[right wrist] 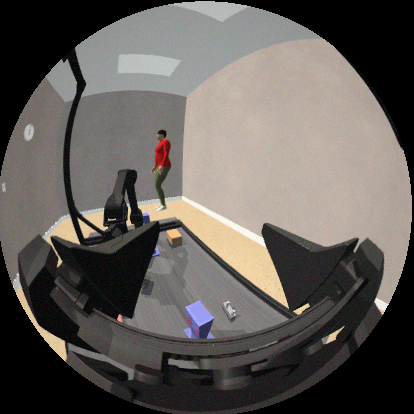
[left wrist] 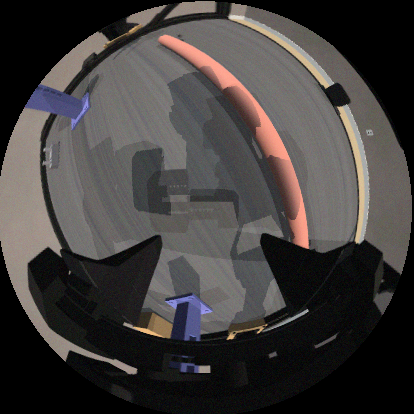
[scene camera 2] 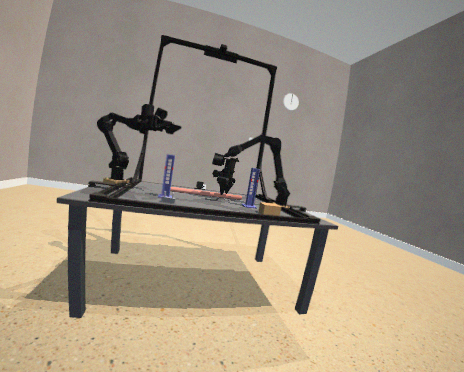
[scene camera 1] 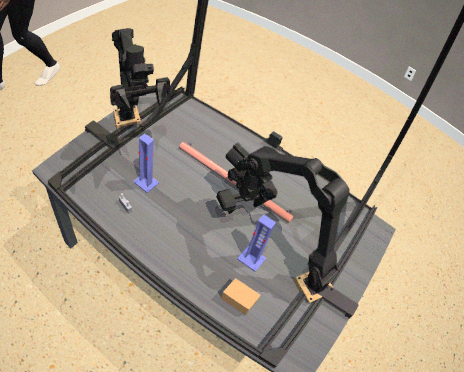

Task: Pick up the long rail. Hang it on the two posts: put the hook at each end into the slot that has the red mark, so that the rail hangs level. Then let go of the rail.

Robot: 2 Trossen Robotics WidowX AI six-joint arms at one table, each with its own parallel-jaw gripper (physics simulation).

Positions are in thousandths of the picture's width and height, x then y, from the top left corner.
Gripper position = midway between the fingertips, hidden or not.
My left gripper (scene camera 1: 520,563) is open and holds nothing. Also in view: a rail (left wrist: 612,279). My right gripper (scene camera 1: 311,286) is open, with nothing in its grasp. A tan block (scene camera 1: 512,792) rests on the table.
My left gripper shows as well in the left wrist view (left wrist: 513,581). My right gripper is seen too in the right wrist view (right wrist: 513,550).
